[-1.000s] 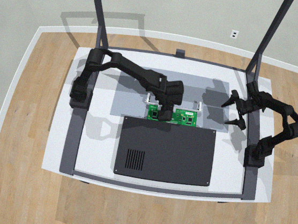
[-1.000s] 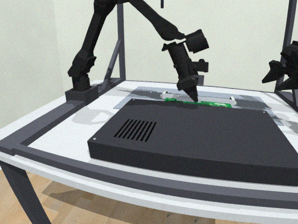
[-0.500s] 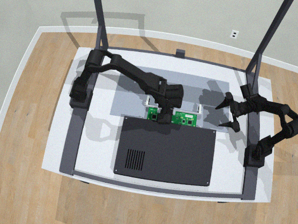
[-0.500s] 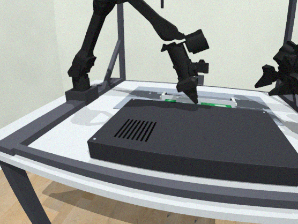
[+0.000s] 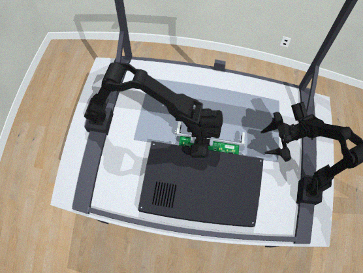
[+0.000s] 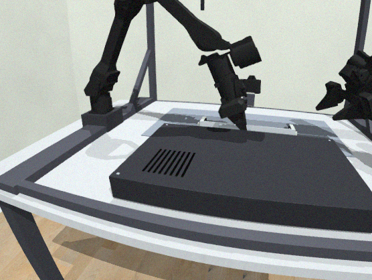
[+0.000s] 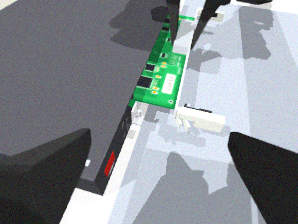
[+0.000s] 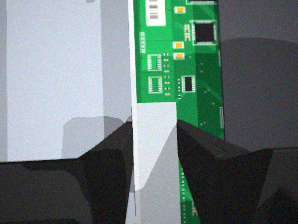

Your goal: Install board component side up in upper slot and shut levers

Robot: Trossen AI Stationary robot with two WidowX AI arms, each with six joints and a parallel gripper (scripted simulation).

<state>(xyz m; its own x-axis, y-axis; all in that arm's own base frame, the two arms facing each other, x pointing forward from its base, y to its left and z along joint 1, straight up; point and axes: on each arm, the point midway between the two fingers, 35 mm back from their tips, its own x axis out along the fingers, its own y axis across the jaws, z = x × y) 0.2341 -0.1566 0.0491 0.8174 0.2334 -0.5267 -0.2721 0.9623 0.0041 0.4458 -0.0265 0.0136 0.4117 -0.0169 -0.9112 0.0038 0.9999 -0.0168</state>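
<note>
My right gripper is now 3 cm above the green board, 2 cm to the right of it and 1 cm past it. Round my right hand: black enclosure 14 cm ahead, 5 cm to the left, 3 cm below; grey mat 13 cm behind, 7 cm below.
</note>
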